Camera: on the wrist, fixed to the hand. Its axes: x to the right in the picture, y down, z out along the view.
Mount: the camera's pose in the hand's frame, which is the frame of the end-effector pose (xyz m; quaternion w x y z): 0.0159 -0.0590 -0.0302 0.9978 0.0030 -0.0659 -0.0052
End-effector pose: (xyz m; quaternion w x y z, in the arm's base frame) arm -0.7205 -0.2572 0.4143 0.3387 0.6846 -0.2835 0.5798
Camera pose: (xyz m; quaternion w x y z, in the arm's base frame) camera -0.6899 -0.1972 0.4250 0.3202 0.7238 -0.2999 0.5325
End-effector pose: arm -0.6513 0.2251 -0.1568 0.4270 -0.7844 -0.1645 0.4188
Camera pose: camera -0.6119 0.2531 -0.1088 0.4197 -0.7529 -0.1951 0.4678
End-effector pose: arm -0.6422 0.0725 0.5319 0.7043 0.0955 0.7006 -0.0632
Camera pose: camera -0.6846 0.0225 0.5133 0.7483 0.0896 0.6530 -0.0751
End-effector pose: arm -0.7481 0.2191 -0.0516 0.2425 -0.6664 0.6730 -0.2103
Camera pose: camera -0.7194 0.2006 0.0074 0.2872 -0.6816 0.6514 -0.1692
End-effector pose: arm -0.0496 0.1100 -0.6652 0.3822 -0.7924 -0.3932 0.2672
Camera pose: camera -0.0437 0.1347 -0.6020 0.3592 -0.7699 -0.4208 0.3180
